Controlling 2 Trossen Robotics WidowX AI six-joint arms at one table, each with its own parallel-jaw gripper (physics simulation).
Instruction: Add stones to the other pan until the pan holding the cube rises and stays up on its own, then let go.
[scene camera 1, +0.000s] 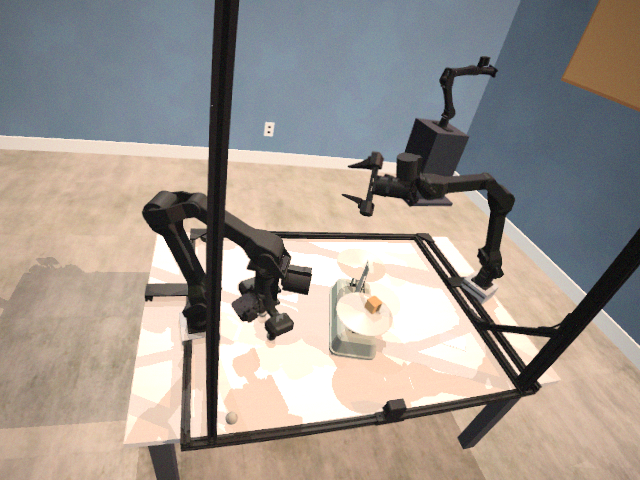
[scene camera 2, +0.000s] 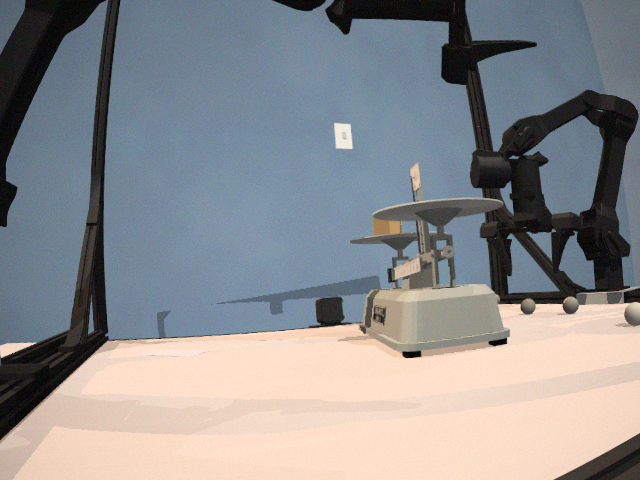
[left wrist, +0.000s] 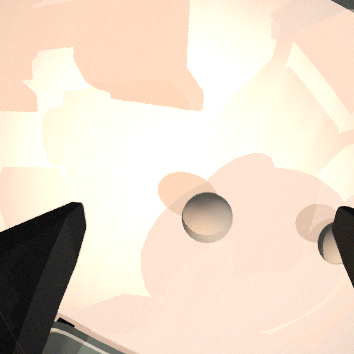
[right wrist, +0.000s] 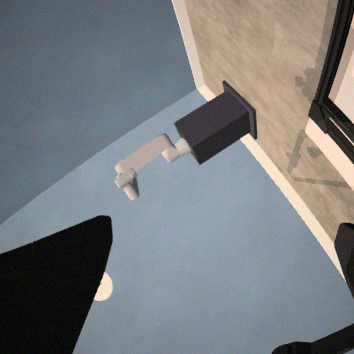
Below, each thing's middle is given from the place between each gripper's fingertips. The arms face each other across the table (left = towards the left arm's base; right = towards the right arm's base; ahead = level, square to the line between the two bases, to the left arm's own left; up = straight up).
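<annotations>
The grey balance scale (scene camera 2: 421, 315) sits 230 mm below my right hand and 260 mm behind it.
My left hand is 29 cm to the left of the scale, 5 cm below it and 3 cm short of it. Going by its middle, the grey balance scale is nearer to my left hand than to my right hand.
</annotations>
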